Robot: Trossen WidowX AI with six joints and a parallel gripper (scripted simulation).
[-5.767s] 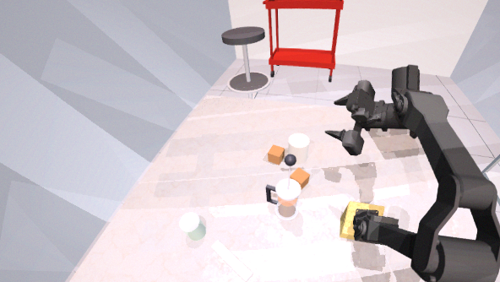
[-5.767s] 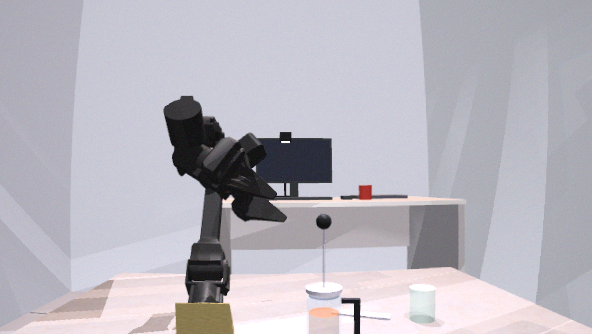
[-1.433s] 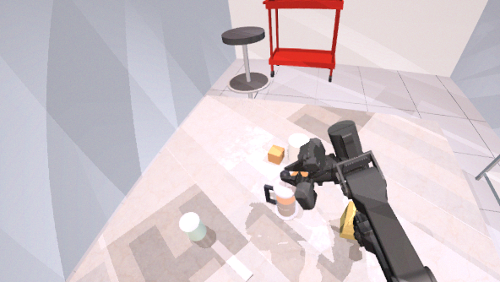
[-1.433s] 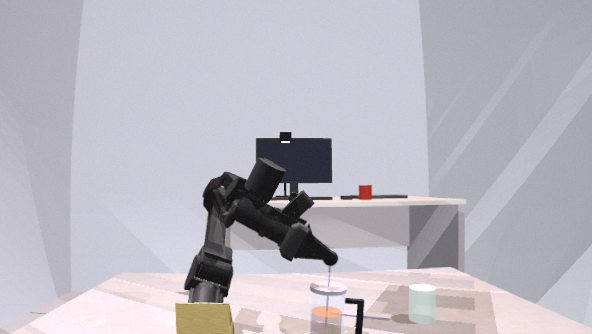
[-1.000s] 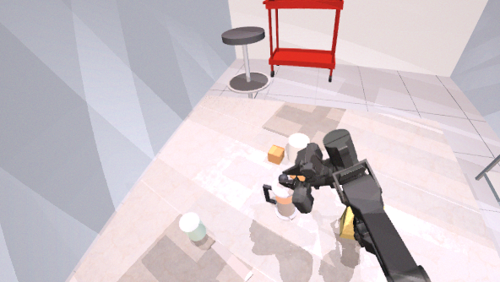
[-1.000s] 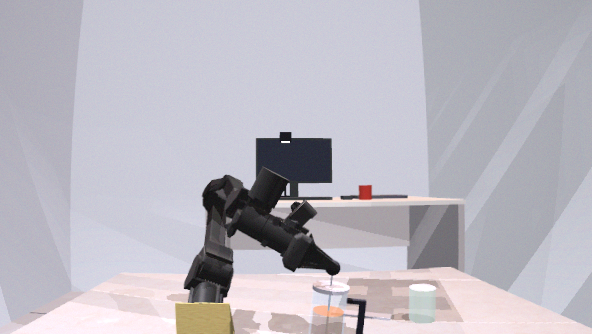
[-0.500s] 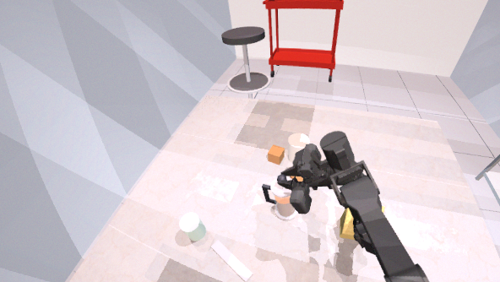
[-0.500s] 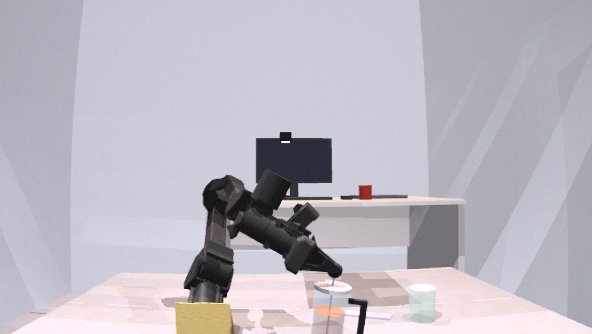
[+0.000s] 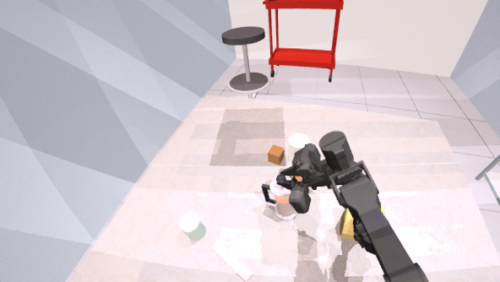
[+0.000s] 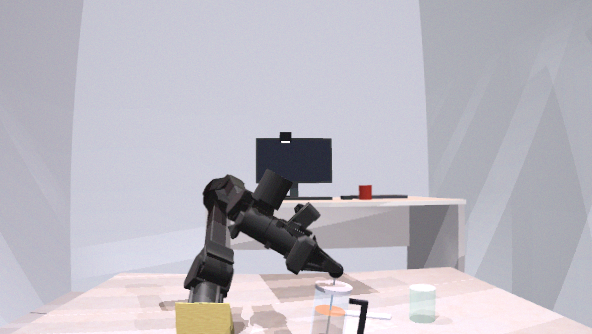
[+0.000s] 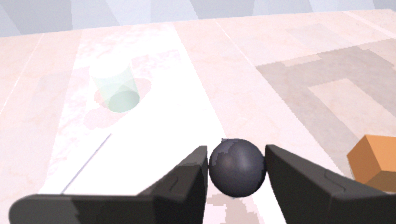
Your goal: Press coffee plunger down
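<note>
My gripper tip is 9 cm above the glass coffee press. From my gripper tip the other things lie so: white cup 4 cm behind, 24 cm to the right, 12 cm below.
</note>
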